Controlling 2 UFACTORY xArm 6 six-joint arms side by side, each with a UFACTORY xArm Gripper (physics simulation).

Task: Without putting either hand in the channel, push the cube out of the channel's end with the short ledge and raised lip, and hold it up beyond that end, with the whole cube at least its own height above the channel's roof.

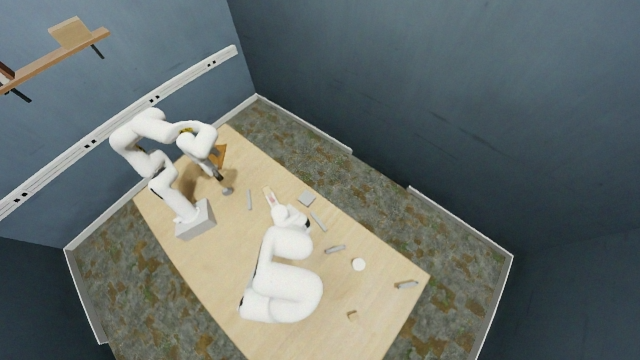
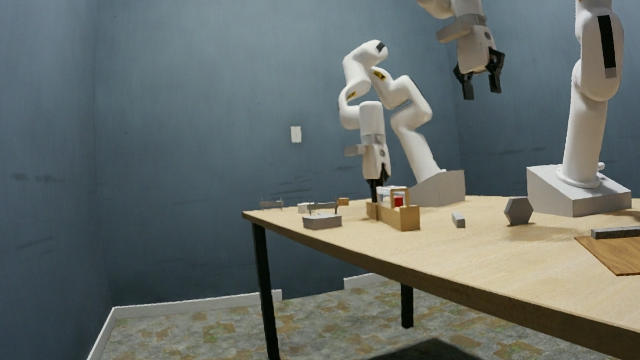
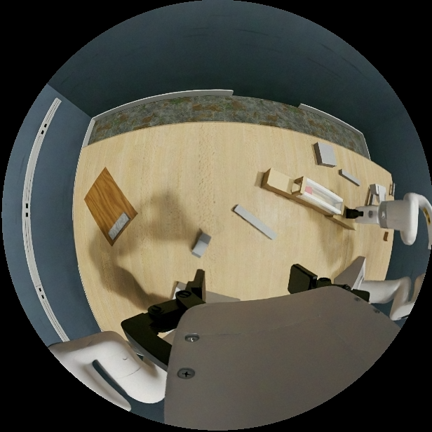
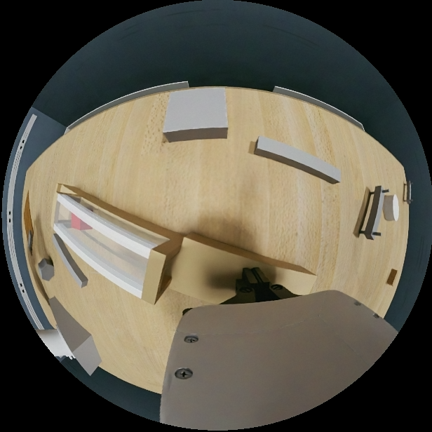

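The red cube (image 1: 272, 199) (image 2: 398, 201) (image 3: 309, 190) (image 4: 80, 221) is inside the clear-roofed channel (image 3: 311, 204) (image 4: 154, 275), near its short-ledge end. The short ledge (image 2: 410, 218) (image 3: 278, 180) lies beyond that end. The long ledge (image 3: 342, 221) (image 4: 215, 270) extends from the opposite end. My right gripper (image 2: 374, 200) (image 3: 346, 213) (image 4: 248, 280) is shut and empty, pointing down low over the long ledge, outside the channel; contact with the ledge cannot be told. My left gripper (image 1: 218, 177) (image 2: 481, 95) (image 3: 249, 281) is open and empty, high above the table, away from the channel.
A grey slab (image 1: 307, 198) (image 2: 322, 221) (image 4: 197, 112) and grey bars (image 3: 254, 222) (image 4: 300, 159) lie on either side of the channel. A hexagonal block (image 2: 518, 211) (image 3: 201, 243) and a brown board (image 3: 100, 200) are farther off. A handled bar (image 4: 372, 212) and white disc (image 4: 391, 207) lie beyond the long ledge.
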